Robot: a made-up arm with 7 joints.
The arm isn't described. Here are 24 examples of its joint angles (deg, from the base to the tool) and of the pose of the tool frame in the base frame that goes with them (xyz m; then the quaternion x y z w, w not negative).
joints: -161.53 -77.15 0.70 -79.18 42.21 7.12 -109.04
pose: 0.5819 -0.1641 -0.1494 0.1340 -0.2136 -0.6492 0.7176
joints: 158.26 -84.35 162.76 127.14 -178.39 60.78 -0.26
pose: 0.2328 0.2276 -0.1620 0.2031 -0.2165 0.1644 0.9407
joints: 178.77 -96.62 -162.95 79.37 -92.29 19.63 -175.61
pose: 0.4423 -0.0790 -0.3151 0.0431 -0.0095 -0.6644 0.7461
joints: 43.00 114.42 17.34 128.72 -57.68 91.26 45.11
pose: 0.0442 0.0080 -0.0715 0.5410 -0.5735 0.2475 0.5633
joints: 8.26 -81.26 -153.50 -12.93 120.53 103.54 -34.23
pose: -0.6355 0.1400 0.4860 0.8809 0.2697 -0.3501 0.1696
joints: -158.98 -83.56 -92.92 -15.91 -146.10 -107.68 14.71
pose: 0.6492 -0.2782 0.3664 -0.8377 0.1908 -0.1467 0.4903
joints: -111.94 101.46 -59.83 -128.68 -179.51 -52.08 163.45
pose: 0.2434 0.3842 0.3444 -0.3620 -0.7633 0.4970 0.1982
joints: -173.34 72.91 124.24 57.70 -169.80 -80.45 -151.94
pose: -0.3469 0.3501 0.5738 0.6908 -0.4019 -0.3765 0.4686
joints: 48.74 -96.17 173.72 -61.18 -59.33 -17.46 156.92
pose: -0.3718 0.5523 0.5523 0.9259 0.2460 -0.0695 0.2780
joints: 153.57 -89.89 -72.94 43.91 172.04 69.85 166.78
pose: 0.7643 0.2212 0.2781 0.6720 -0.2197 -0.2269 0.6699
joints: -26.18 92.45 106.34 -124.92 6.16 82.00 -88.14
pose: 0.1282 0.4622 0.1047 0.5845 0.3138 -0.5630 0.4928
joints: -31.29 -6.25 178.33 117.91 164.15 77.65 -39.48
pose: -0.3810 -0.1998 0.5124 0.7491 0.5170 0.3826 0.1589
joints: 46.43 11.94 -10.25 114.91 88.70 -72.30 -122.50
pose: 0.3813 -0.1397 0.3771 -0.3913 -0.5314 0.7256 0.1949
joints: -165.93 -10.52 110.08 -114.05 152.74 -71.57 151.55
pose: -0.2002 -0.3079 0.5925 0.7151 0.6008 0.3491 0.0762
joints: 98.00 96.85 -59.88 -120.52 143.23 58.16 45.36
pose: -0.3324 -0.0719 0.2647 0.5911 0.1013 0.0505 0.7986
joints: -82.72 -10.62 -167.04 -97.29 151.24 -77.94 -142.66
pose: 0.1871 0.2404 0.7434 0.3027 -0.9121 -0.0971 0.2589
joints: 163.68 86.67 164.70 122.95 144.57 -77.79 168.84
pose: -0.1325 0.1148 0.4212 0.4402 0.2927 -0.8201 0.2191
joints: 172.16 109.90 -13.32 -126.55 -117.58 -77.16 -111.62
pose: -0.3553 0.1774 0.3954 0.6303 0.4178 -0.0937 0.6476
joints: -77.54 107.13 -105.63 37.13 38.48 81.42 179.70
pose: -0.1783 0.6456 0.0000 0.3516 0.4853 0.6266 0.4981
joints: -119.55 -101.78 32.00 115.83 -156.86 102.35 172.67
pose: 0.3498 -0.3178 0.4189 -0.5455 -0.5408 -0.3019 0.5646
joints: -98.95 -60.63 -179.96 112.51 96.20 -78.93 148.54
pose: 0.2037 -0.3561 0.0338 0.2067 -0.5961 -0.0726 0.7724
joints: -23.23 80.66 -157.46 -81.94 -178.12 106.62 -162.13
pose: 0.3715 0.0227 -0.0371 -0.1614 0.6838 0.1033 0.7041
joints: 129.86 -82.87 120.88 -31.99 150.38 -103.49 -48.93
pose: 0.4604 0.5464 0.3691 0.6108 0.3648 0.0587 0.7003
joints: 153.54 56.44 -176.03 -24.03 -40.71 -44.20 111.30
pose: -0.6874 -0.3977 0.4161 -0.5292 0.0798 -0.4058 0.7409
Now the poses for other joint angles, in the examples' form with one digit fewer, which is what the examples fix.
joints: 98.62 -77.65 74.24 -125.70 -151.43 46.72 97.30
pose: 0.299 0.037 0.174 -0.647 -0.350 -0.245 0.632
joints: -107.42 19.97 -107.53 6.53 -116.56 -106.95 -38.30
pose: -0.217 0.280 0.814 0.460 0.102 0.717 0.514
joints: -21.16 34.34 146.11 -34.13 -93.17 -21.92 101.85
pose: 0.494 0.395 0.759 0.471 -0.735 0.261 0.411
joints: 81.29 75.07 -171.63 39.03 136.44 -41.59 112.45
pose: 0.071 -0.594 0.713 -0.159 0.973 0.017 0.167
